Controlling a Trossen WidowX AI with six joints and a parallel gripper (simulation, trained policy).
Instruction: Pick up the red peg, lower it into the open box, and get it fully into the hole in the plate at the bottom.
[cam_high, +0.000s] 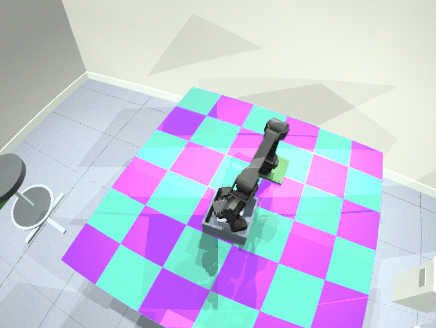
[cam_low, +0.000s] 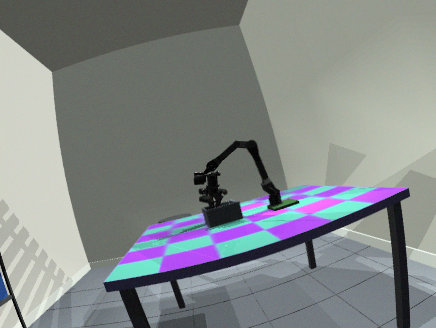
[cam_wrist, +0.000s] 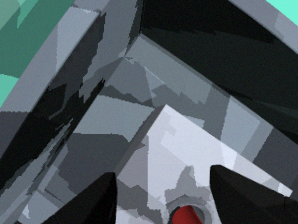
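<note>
Now: gripper tip 3 cm past the red peg, 1 cm to the right of it and 3 cm above it. Round my gripper tip: grey box 3 cm behind, 1 cm to the left, 5 cm below.
</note>
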